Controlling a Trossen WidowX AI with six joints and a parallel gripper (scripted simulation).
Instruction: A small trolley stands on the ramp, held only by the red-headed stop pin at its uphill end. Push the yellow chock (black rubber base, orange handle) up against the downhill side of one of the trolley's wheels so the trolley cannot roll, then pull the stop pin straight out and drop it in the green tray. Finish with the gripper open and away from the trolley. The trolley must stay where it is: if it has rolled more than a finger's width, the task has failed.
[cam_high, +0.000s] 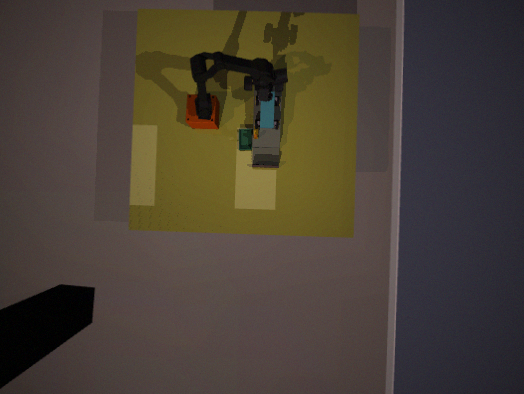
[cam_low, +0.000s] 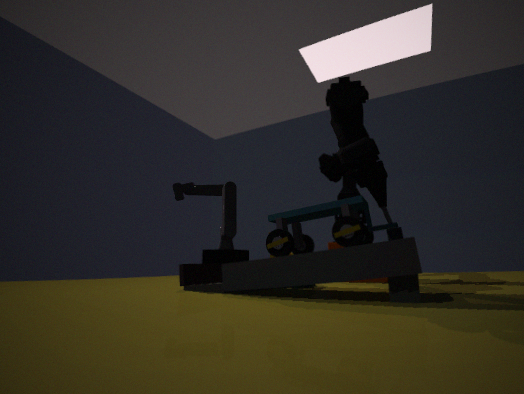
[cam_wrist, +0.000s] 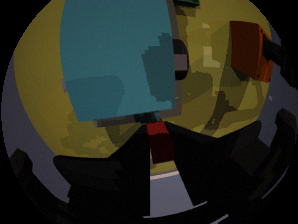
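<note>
Now: the yellow chock 22 cm to the right of my gripper tip, 7 cm below it and 2 cm behind it. Round my gripper tip: red-headed stop pin (right at my gripper tip); then trolley (11 cm to the right, 4 cm below, 3 cm ahead).
</note>
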